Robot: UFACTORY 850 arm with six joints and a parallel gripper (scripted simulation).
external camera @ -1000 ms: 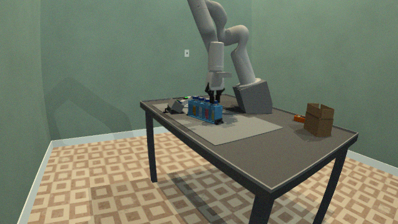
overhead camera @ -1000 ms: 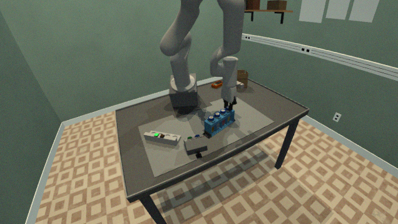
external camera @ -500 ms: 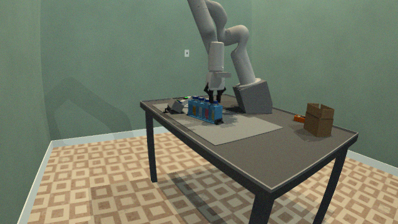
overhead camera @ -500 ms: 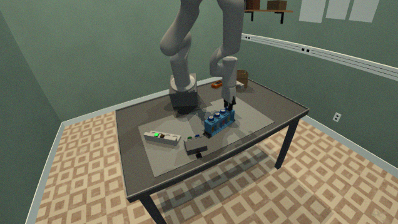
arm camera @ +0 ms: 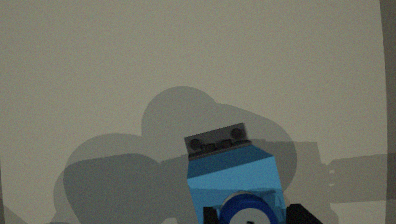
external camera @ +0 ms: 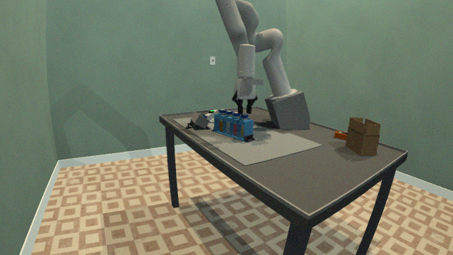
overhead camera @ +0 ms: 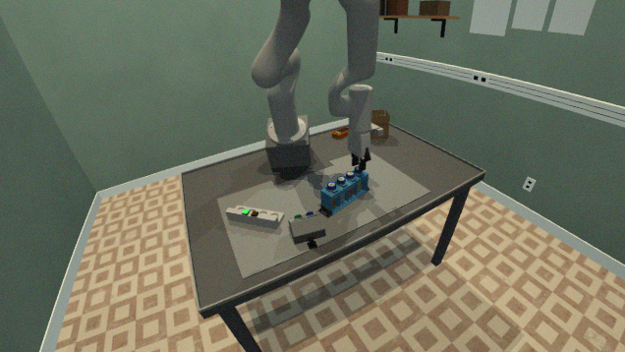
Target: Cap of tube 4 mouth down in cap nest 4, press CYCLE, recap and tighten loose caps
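Now: hand 2 cm short of the blue cap marked 4, 15 cm to the left of it and 3 cm above it. The rest, counted from my hand: blue key (6 cm ahead, 28 cm to the right, 8 cm below); green key (4 cm ahead, 32 cm to the right, 8 cm below); grey key housing (7 cm ahead, 30 cm to the right, 9 cm below).
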